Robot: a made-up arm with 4 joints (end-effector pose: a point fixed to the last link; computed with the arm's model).
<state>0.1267 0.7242 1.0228 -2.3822</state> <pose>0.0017 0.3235 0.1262 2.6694 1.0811 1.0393</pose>
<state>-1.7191 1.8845 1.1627 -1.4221</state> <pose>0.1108 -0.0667 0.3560 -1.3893 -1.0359 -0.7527</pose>
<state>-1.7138 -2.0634 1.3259 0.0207</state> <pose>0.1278 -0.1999 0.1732 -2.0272 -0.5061 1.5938</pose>
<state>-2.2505 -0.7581 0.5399 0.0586</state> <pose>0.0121 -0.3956 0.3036 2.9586 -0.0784 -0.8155</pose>
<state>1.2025 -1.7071 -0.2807 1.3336</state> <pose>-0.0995 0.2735 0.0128 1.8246 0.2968 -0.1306</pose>
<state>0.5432 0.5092 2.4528 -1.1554</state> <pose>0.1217 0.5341 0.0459 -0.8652 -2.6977 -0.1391</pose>
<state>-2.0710 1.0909 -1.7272 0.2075</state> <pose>-0.2084 -0.2508 0.5665 0.8647 1.6750 0.6813</pose>
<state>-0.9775 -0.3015 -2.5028 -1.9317</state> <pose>-0.0907 -0.1584 0.3817 -0.2675 -0.0872 2.5220</pose>
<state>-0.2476 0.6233 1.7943 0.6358</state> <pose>0.0868 0.5183 0.2110 0.1861 -1.5730 0.8711</pose>
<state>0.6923 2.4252 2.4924 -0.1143</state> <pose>0.1115 0.0882 -0.3757 0.9919 0.2040 -2.9435</pose>
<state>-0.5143 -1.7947 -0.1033 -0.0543</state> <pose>-0.1099 0.1376 0.3922 2.2523 0.0489 0.1193</pose>
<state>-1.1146 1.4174 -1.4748 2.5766</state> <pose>-0.0224 0.2202 0.4917 1.7729 0.2320 -1.7597</pose>
